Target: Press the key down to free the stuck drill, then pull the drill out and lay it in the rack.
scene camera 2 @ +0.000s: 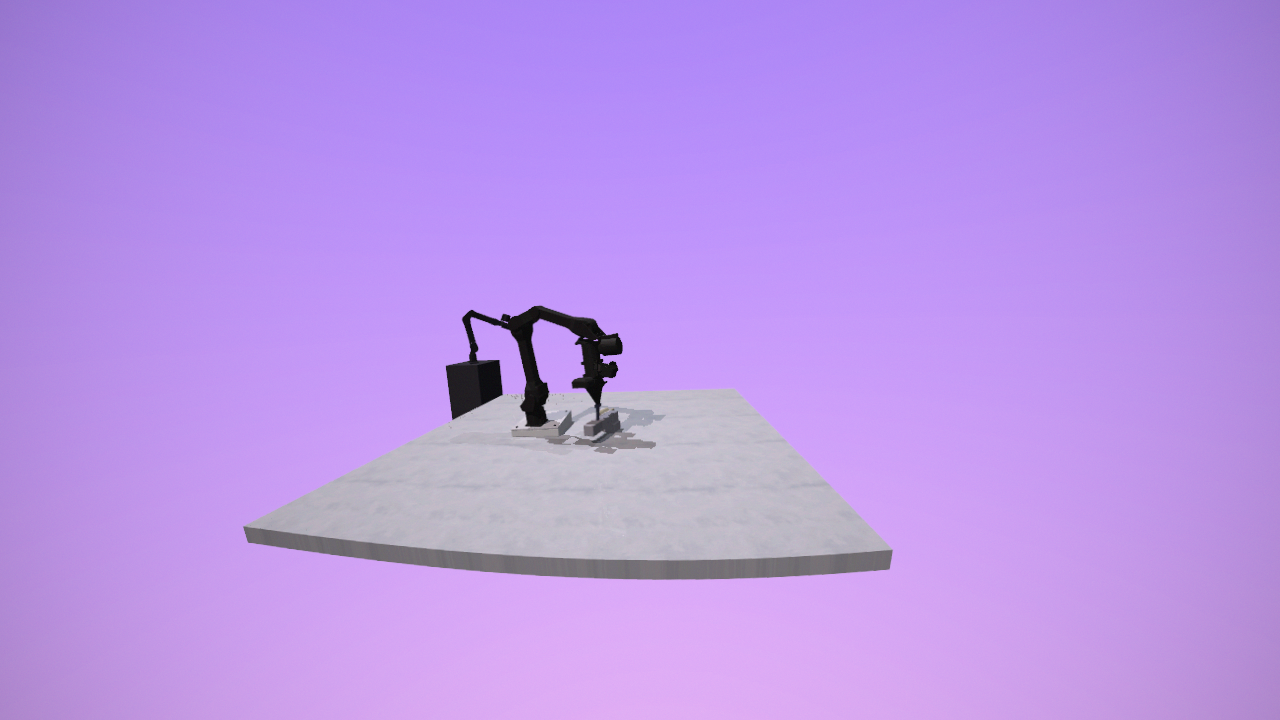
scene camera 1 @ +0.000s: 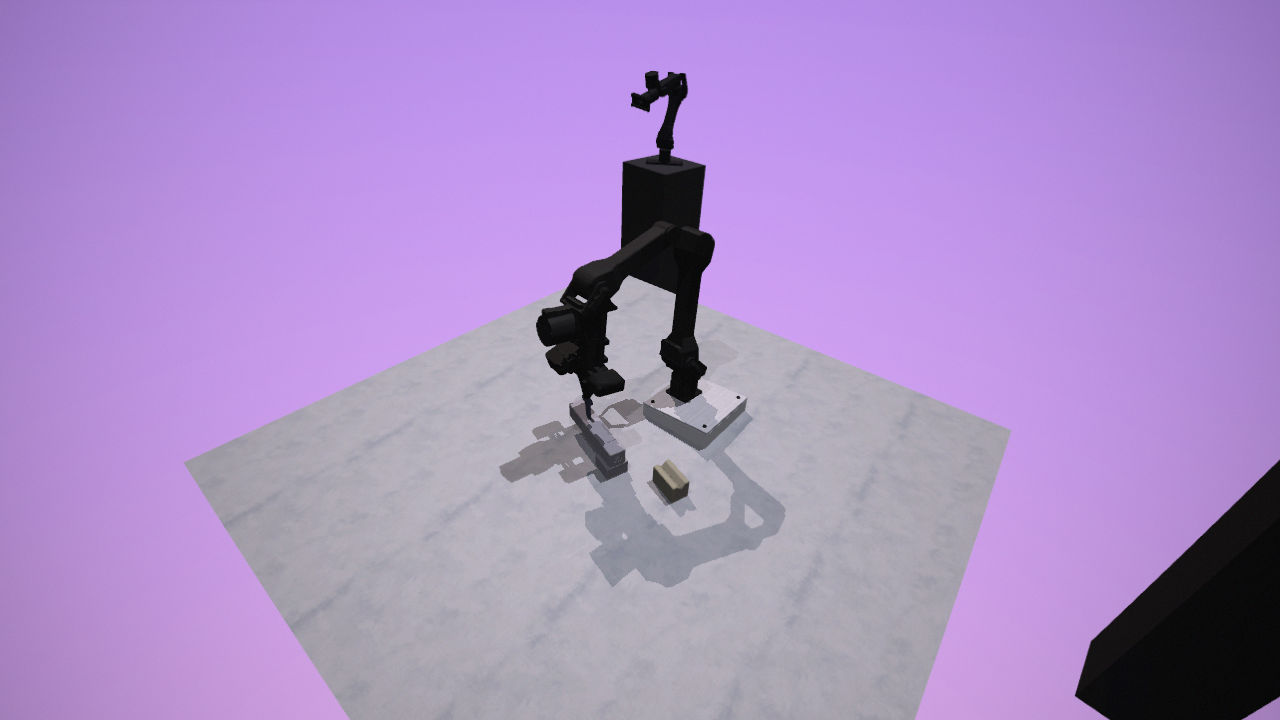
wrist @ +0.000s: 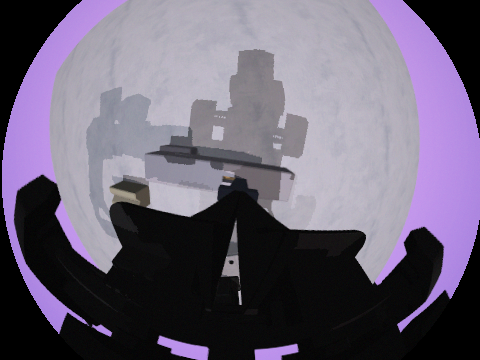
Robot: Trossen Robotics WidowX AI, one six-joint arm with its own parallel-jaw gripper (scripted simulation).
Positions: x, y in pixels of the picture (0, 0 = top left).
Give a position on a rack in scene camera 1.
668, 478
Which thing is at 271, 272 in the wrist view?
My gripper.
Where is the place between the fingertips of my gripper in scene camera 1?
586, 398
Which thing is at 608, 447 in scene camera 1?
A long grey block.
